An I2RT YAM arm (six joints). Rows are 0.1 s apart.
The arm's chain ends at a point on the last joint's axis. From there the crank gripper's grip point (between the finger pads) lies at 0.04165 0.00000 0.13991 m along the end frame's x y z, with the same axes.
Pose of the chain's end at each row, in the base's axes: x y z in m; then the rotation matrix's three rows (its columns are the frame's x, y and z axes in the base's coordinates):
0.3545 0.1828 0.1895; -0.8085 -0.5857 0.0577; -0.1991 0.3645 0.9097; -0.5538 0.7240 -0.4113
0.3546 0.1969 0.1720; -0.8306 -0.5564 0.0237; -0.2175 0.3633 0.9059; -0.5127 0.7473 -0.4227
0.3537 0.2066 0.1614; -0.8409 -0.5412 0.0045; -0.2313 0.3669 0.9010; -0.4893 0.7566 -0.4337
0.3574 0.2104 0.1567; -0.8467 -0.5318 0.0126; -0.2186 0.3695 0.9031; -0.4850 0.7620 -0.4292
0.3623 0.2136 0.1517; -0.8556 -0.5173 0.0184; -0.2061 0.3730 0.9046; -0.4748 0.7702 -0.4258
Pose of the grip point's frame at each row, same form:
0.3289 0.3018 0.1089; -0.8085 -0.5857 0.0577; -0.1991 0.3645 0.9097; -0.5538 0.7240 -0.4113
0.3233 0.3146 0.0915; -0.8306 -0.5564 0.0237; -0.2175 0.3633 0.9059; -0.5127 0.7473 -0.4227
0.3193 0.3230 0.0803; -0.8409 -0.5412 0.0045; -0.2313 0.3669 0.9010; -0.4893 0.7566 -0.4337
0.3239 0.3276 0.0765; -0.8467 -0.5318 0.0126; -0.2186 0.3695 0.9031; -0.4850 0.7620 -0.4292
0.3292 0.3316 0.0724; -0.8556 -0.5173 0.0184; -0.2061 0.3730 0.9046; -0.4748 0.7702 -0.4258

